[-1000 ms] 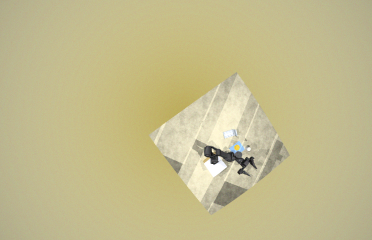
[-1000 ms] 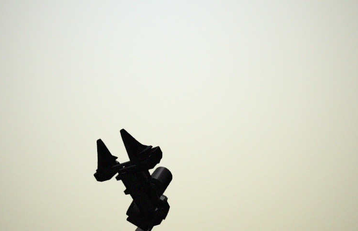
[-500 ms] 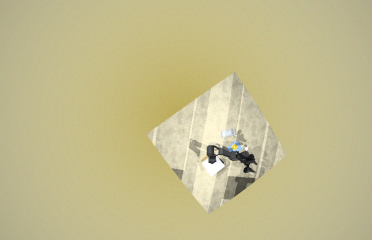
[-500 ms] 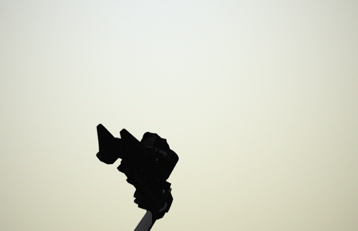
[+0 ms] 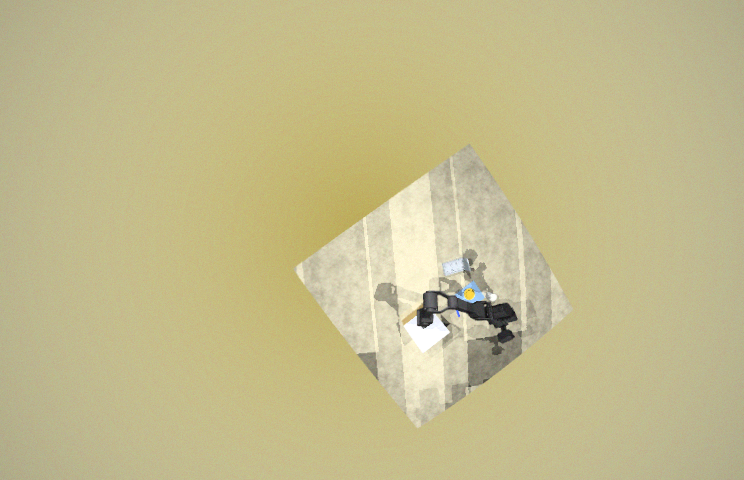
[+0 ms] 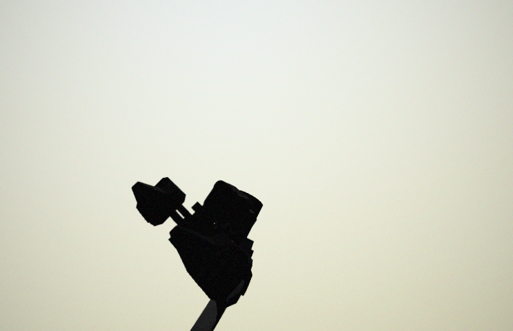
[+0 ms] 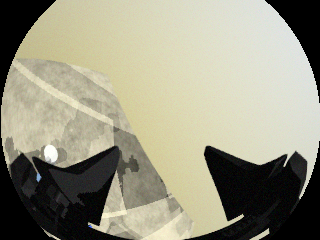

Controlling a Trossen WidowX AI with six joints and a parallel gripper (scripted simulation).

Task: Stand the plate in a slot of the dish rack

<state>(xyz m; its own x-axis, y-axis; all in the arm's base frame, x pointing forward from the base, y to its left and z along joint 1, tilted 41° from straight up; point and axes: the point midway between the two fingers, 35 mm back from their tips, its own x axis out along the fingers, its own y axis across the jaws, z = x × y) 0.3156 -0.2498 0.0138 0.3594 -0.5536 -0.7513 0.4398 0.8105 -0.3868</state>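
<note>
My gripper tip is now 290 mm above the yellow plate, 140 mm to the right of it and 10 mm past it. From my gripper tip the other things lie so: light blue mat: 300 mm below, 120 mm to the left, 20 mm behind; blue spoon: 300 mm below, 120 mm behind, 100 mm to the left; white cylinder: 280 mm below, 90 mm ahead, 50 mm to the left.
</note>
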